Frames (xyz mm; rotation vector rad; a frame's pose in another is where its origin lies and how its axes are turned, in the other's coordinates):
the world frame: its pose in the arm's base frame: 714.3 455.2 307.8 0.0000 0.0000 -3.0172
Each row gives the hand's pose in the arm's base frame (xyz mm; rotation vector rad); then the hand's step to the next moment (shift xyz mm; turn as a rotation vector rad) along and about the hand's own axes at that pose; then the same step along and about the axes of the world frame.
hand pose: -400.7 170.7 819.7 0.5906 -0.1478 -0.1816
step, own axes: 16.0 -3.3 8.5 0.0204 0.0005 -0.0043
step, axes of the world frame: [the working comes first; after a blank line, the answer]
step, axes of the arm's base frame: 13.5 -10.7 6.5 0.0207 -0.0016 -0.0015

-12.1 12.3 6.5 -0.0204 0.0042 -0.0015
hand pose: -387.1 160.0 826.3 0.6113 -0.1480 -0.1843
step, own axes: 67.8 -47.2 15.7 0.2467 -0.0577 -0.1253
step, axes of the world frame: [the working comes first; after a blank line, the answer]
step, axes of the arm's base frame: 56.9 -61.2 -9.1 0.2567 -0.0298 -0.1144

-48.9 67.8 -9.1 -0.2511 0.0614 -0.1144
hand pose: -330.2 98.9 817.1 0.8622 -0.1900 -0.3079
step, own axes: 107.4 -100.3 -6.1 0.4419 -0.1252 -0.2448
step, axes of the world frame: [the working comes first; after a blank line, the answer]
step, axes of the arm's base frame: 83.7 -93.5 -76.7 0.4616 -0.0522 -0.2347

-71.4 103.2 -76.7 -0.4516 0.1091 -0.2347
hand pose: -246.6 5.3 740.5 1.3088 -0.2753 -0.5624
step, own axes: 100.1 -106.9 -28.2 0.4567 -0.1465 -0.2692
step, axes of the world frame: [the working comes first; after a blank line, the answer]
step, axes of the arm's base frame: 72.6 -46.4 -121.7 0.4811 -0.0431 -0.2631

-66.3 55.0 -121.7 -0.4720 0.1024 -0.2631
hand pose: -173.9 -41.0 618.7 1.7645 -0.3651 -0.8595
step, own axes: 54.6 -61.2 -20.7 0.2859 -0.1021 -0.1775
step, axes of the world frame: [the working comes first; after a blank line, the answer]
step, axes of the arm's base frame: 42.3 2.9 -73.2 0.3058 -0.0169 -0.1728

-42.3 2.4 -73.2 -0.3013 0.0547 -0.1728
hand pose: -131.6 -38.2 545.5 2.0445 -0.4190 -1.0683
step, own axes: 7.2 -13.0 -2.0 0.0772 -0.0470 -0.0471
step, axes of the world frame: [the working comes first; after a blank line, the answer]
step, axes of the arm's base frame: 5.1 5.1 -13.2 0.0807 0.0076 -0.0618

-5.7 -4.4 -13.2 -0.0810 0.0025 -0.0618
